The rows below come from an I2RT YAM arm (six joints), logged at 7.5 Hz.
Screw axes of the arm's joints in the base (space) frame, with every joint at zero. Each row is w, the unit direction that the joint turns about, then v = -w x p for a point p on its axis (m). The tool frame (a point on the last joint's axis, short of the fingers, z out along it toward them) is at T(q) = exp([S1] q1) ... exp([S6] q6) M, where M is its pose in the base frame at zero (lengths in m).
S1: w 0 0 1 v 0 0 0
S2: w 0 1 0 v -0.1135 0 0.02
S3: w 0 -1 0 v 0.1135 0 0.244
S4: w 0 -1 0 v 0.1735 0 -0.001
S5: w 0 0 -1 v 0 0.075 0
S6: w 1 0 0 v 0 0.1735 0
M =
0 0 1 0.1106
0 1 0 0
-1 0 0 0.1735
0 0 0 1
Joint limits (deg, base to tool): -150..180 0..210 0..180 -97..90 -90..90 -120..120
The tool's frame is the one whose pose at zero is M.
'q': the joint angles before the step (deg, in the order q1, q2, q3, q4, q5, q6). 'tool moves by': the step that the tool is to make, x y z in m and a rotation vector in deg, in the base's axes. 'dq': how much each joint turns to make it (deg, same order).
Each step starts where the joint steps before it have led.
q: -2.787 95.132 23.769 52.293 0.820 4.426
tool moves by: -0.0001 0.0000 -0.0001 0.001 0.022 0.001
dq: -0.001 0.002 -0.024 0.003 -0.002 -0.001
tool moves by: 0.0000 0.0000 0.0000 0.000 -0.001 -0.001
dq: 0.000 0.000 0.000 0.002 0.001 0.000
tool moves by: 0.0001 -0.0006 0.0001 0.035 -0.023 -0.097
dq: -0.125 0.004 0.031 -0.006 -0.039 0.025
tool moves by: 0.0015 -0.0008 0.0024 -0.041 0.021 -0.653
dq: -0.076 -0.425 0.524 -0.971 0.559 0.149
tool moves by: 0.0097 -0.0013 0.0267 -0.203 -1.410 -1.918
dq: 0.080 -4.598 4.053 -7.253 1.937 0.507
